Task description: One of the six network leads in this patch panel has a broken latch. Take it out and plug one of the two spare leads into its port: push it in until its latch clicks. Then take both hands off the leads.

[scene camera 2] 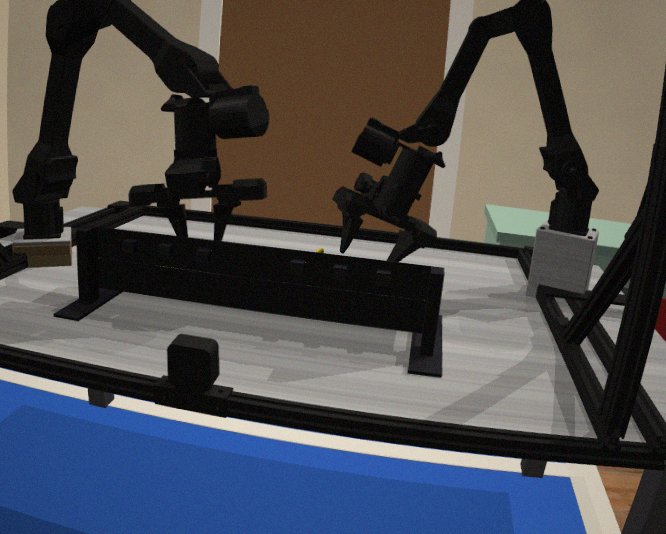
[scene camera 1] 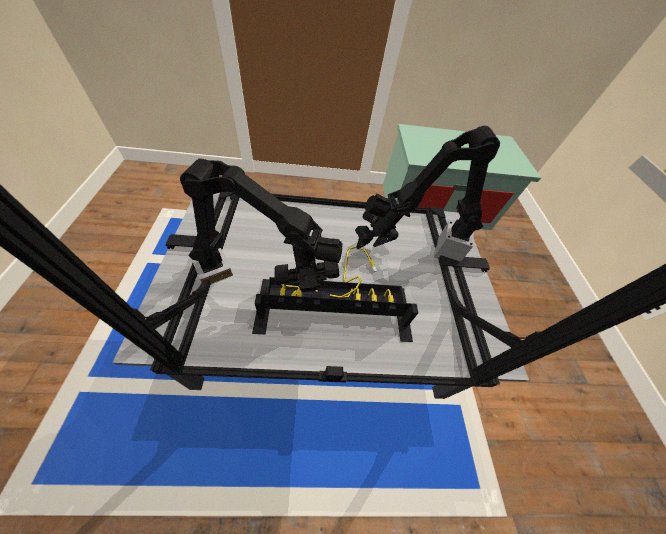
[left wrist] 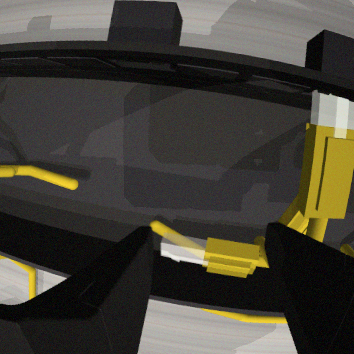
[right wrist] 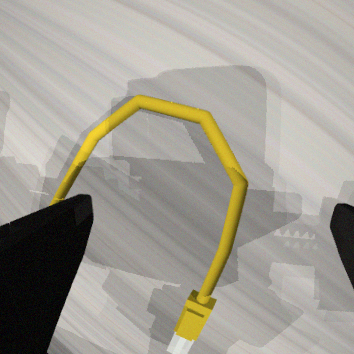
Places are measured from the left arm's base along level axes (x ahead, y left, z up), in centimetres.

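Where they show: left gripper, fingertip midpoint: [left wrist: 209, 236]; right gripper, fingertip midpoint: [scene camera 1: 365, 247] [right wrist: 219, 212]; left arm's base at its link origin: [scene camera 2: 42, 234] [scene camera 1: 210, 262]; right arm's base at its link origin: [scene camera 2: 569, 229] [scene camera 1: 460, 233].
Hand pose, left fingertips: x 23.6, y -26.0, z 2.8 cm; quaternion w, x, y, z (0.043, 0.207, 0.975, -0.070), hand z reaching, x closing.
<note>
Things, the pixels of their top centre, and the offset from my left fingertips. "pt": a spot on its surface instead. Level surfaces: height alone.
- black patch panel at its top centre: [scene camera 2: 256, 240] [scene camera 1: 338, 292] dx +5.7, dy -7.5, dz +3.7 cm
- seated lead at its top centre: [left wrist: 342, 138] dx -4.7, dy -1.9, dz +2.2 cm
- loose yellow plug at a spot on its surface: [left wrist: 232, 256] pt dx +0.0, dy +2.6, dz -2.9 cm
- spare plug at its top centre: [right wrist: 182, 337] [scene camera 1: 373, 264] dx +28.2, dy +0.7, dz -5.9 cm
- yellow cable at a spot on its surface: [scene camera 1: 345, 267] pt dx +18.4, dy +5.2, dz -6.8 cm
- cable end at a spot on its surface: [left wrist: 70, 182] pt dx +6.1, dy -3.7, dz -3.7 cm
- pale table at its surface level: dz -7.2 cm
The black patch panel [scene camera 1: 333, 307] [scene camera 2: 255, 283] holds yellow leads. Two are on its left and three on its right, including one seated lead [left wrist: 327, 175]. The third port block from the left [left wrist: 145, 22] has no lead at it. A loose yellow plug [left wrist: 232, 256] with a clear tip lies sideways at the panel's near edge in the left wrist view. My left gripper [scene camera 1: 309, 284] [scene camera 2: 200, 238] [left wrist: 209, 236] is partly open, its fingers apart on either side of that plug, not gripping it. A spare plug [scene camera 1: 373, 266] [right wrist: 196, 317] lies on the table. My right gripper [scene camera 1: 369, 245] [scene camera 2: 369, 255] [right wrist: 219, 212] is wide open above its looped cable.
A yellow cable [scene camera 1: 345, 267] runs from behind the panel toward the right gripper. Another cable end [left wrist: 70, 182] shows inside the panel. The panel's feet [scene camera 2: 425, 356] stand on the pale table [scene camera 1: 233, 333], which a black frame [scene camera 1: 250, 373] surrounds. A green cabinet [scene camera 1: 478, 147] stands behind.
</note>
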